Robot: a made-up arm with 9 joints. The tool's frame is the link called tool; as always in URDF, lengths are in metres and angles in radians. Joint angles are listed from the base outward.
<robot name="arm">
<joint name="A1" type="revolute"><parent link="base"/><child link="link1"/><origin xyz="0 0 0.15"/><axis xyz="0 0 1"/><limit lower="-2.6" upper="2.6"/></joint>
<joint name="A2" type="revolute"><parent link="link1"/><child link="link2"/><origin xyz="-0.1 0.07 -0.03"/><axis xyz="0 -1 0"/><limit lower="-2.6" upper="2.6"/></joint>
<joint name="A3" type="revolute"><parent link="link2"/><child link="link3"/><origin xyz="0 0.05 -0.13"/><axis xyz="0 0 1"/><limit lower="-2.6" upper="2.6"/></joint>
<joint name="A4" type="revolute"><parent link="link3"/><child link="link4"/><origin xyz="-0.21 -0.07 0.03"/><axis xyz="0 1 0"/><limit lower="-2.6" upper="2.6"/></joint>
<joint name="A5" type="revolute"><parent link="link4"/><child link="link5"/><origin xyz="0.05 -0.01 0.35"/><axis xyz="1 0 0"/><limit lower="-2.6" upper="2.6"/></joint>
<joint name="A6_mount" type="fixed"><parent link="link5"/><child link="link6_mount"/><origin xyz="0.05 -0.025 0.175"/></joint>
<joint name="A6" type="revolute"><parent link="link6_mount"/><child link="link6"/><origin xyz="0.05 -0.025 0.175"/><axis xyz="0 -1 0"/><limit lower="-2.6" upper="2.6"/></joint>
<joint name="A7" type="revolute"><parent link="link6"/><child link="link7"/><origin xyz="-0.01 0.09 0.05"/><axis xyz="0 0 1"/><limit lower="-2.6" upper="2.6"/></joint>
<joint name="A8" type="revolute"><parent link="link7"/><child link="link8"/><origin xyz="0.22 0.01 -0.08"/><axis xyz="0 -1 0"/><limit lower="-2.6" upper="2.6"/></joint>
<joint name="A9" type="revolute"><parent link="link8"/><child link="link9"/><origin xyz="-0.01 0.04 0.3"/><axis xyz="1 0 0"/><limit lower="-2.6" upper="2.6"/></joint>
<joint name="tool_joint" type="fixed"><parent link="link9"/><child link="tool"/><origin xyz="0 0.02 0.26"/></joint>
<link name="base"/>
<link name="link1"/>
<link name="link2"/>
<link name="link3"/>
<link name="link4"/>
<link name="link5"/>
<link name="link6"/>
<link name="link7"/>
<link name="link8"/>
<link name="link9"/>
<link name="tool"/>
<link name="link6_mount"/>
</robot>
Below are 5 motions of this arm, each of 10 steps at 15 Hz.
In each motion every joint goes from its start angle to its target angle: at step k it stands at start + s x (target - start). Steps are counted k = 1, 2, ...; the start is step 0. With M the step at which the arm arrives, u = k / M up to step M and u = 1 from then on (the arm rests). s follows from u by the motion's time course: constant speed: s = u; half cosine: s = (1 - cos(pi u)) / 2; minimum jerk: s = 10 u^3 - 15 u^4 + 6 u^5.
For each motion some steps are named. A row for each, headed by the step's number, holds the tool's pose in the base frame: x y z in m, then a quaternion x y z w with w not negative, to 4 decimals.
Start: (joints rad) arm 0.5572 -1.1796 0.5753 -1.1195 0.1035 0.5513 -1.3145 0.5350 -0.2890
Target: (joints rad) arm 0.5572 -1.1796 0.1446 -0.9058 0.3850 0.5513 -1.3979 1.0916 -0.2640
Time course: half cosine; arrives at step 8
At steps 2, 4, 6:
2: 0.1804 -0.4500 1.2395 0.1117 -0.0742 -0.4371 0.8894
4: 0.1264 -0.2388 1.2597 0.0146 -0.1523 -0.4891 0.8587
6: 0.0961 -0.0310 1.2316 -0.0874 -0.2295 -0.5306 0.8112

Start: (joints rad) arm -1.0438 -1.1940 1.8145 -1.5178 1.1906 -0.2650 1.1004 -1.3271 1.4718
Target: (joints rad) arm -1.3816 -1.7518 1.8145 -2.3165 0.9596 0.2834 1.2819 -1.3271 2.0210
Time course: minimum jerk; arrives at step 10
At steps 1, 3, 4, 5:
1: -0.4680 -0.8961 -0.1065 0.5003 -0.0892 0.8089 0.2956
3: -0.6382 -0.7854 -0.2291 0.5554 -0.1731 0.7510 0.3123
4: -0.7942 -0.6256 -0.3252 0.5999 -0.2604 0.6860 0.3189
5: -0.9451 -0.3833 -0.3959 0.6365 -0.3663 0.6014 0.3147

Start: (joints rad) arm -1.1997 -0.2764 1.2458 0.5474 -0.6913 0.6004 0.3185 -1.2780 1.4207
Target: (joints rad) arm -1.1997 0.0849 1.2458 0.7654 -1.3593 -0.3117 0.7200 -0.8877 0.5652
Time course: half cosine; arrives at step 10
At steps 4, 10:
4: 0.7765 0.7120 0.1764 -0.1004 0.6447 -0.1618 0.7403
10: 0.4308 0.5918 -0.4658 -0.4853 0.7685 -0.1054 0.4035

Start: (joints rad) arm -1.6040 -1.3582 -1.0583 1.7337 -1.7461 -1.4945 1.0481 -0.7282 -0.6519
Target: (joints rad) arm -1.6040 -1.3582 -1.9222 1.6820 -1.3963 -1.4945 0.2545 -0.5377 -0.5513
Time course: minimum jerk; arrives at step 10
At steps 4, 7, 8, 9, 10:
4: 0.6536 0.6723 0.0531 -0.6959 0.0196 -0.6099 0.3786
7: 0.4767 0.7264 -0.0781 -0.7776 0.0025 -0.5040 0.3759
8: 0.4384 0.7391 -0.0872 -0.7912 0.0001 -0.4807 0.3781
9: 0.4207 0.7452 -0.0895 -0.7972 -0.0008 -0.4696 0.3794
10: 0.4176 0.7462 -0.0897 -0.7982 -0.0010 -0.4677 0.3797

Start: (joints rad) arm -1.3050 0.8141 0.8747 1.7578 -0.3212 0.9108 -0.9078 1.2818 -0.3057
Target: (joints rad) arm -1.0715 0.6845 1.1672 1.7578 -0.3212 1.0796 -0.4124 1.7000 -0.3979
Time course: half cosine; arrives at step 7
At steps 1, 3, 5, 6, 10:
1: 0.5959 0.1698 -0.0898 -0.7266 -0.3297 -0.2521 0.5474
3: 0.4598 0.2261 -0.1537 -0.6620 -0.4412 -0.1174 0.5944
5: 0.3042 0.2232 -0.2131 -0.5327 -0.5693 0.0374 0.6251
6: 0.2630 0.2084 -0.2301 -0.4794 -0.6062 0.0831 0.6291
10: 0.2498 0.2019 -0.2360 -0.4592 -0.6186 0.0987 0.6298

